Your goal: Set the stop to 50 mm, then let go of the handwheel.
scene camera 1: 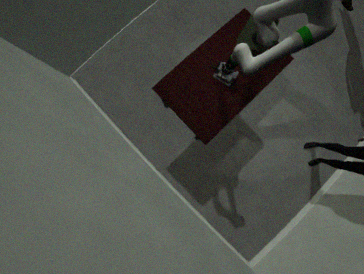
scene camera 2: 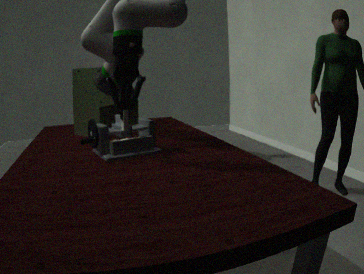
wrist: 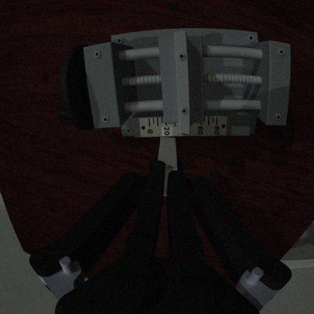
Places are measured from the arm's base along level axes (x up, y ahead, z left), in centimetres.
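Pixels of known places: gripper, fingertip midpoint: (scene camera 1: pixel 221 75) (scene camera 2: pixel 124 130); arm's base, link origin: (scene camera 2: pixel 106 85).
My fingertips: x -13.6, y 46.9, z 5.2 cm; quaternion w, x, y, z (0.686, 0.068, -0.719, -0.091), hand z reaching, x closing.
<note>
For each thing: its middle in the pictures, then the offset to it from my fingertips. "pt": a spot on its surface instead. Level surfaces: height alone.
- stop fixture, surface spot: (scene camera 2: pixel 133 145) pt dx -5.1, dy -1.1, dz +2.6 cm
- black handwheel, surface spot: (scene camera 2: pixel 93 133) pt dx -0.6, dy -2.2, dz -10.2 cm
- dark red table, surface height: dx -8.5 cm
The stop fixture (wrist: pixel 184 35) (scene camera 2: pixel 133 145) (scene camera 1: pixel 225 77) is a grey base with two end blocks, a lead screw, two guide rods and a scale marked 0 to 80. Its sliding stop (wrist: pixel 176 78) (scene camera 2: pixel 118 122) sits mid-travel and covers the scale between the 20 and 60 marks. The black handwheel (wrist: pixel 73 88) (scene camera 2: pixel 93 133) is on the left end, apart from the fingers. My gripper (wrist: pixel 168 156) (scene camera 2: pixel 125 117) (scene camera 1: pixel 226 68) is shut and empty. It points down with its tips at the scale side of the stop. I cannot tell whether they touch it.
The fixture stands on a dark red table (scene camera 2: pixel 205 191) (scene camera 1: pixel 194 100). A green panel (scene camera 2: pixel 84 97) stands behind it by the arm's base. A person in a green top (scene camera 2: pixel 335 88) stands to the right of the table; their legs (scene camera 1: pixel 338 148) show in the overhead view.
</note>
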